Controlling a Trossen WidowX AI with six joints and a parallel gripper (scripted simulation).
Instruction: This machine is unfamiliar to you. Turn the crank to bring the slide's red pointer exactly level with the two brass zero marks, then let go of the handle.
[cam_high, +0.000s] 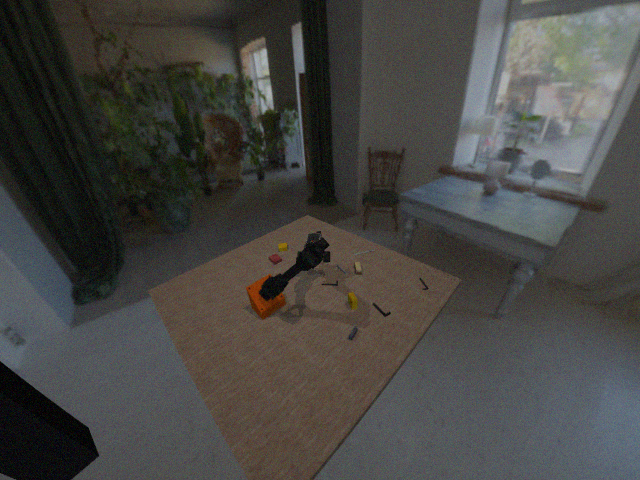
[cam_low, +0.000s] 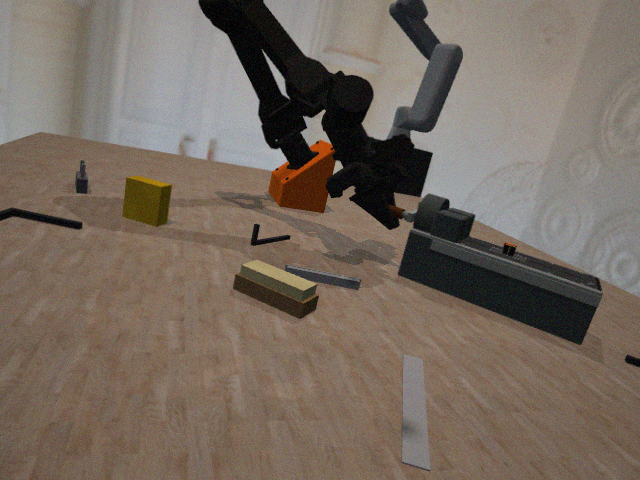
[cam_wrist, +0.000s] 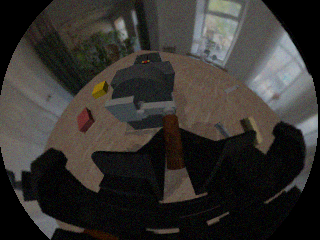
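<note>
The red pointer lies 12 cm ahead of my gripper tip, 11 cm to the left of it and 2 cm above it. The rest, counted from my gripper tip: tan-and-brown block 12 cm ahead, 23 cm to the right, 5 cm below; then brown crank handle 1 cm behind, 1 cm to the right, 2 cm above; then grey bar 7 cm ahead, 14 cm to the right, 6 cm below.
</note>
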